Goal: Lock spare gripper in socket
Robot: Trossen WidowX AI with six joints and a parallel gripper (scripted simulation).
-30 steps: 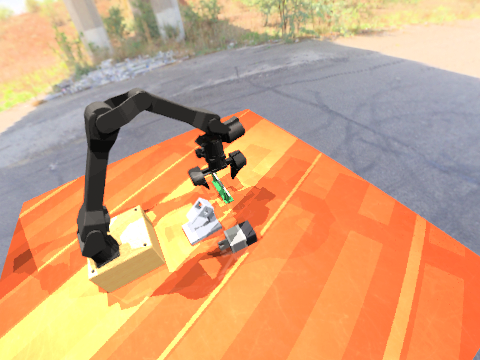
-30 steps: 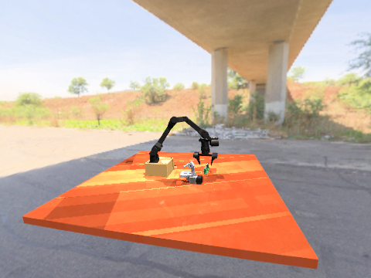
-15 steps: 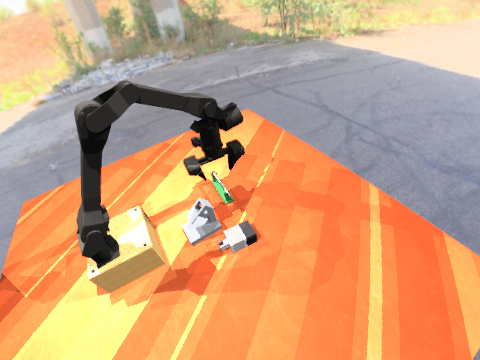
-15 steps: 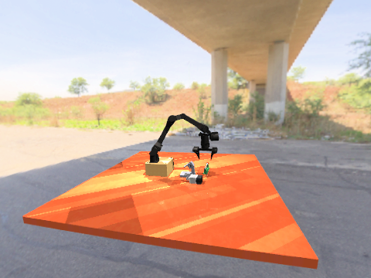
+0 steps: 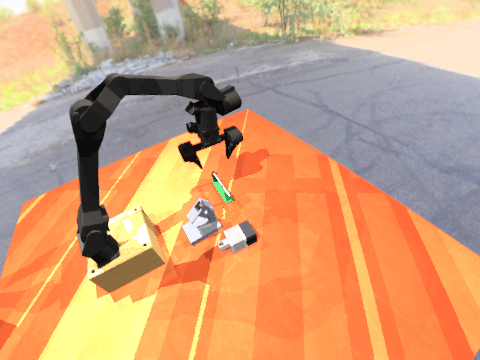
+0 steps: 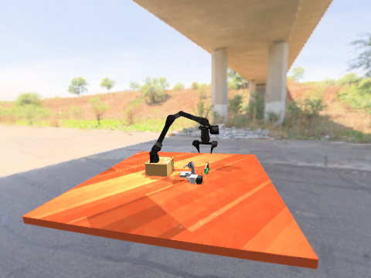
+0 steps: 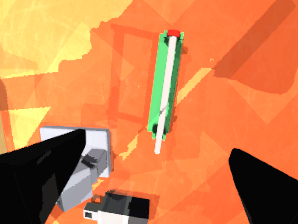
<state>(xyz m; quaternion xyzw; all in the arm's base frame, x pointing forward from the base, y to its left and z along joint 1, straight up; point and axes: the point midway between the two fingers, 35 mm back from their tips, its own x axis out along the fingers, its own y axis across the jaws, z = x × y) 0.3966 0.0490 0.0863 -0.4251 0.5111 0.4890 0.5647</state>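
Now: gripper tip 19 cm to the left of the spare gripper, 13 cm above it and 8 cm past it. Also, from my gripper tip: green slanted bar (13 cm below, 2 cm to the left, 1 cm ahead); mount (12 cm behind, 10 cm below, 8 cm to the right).
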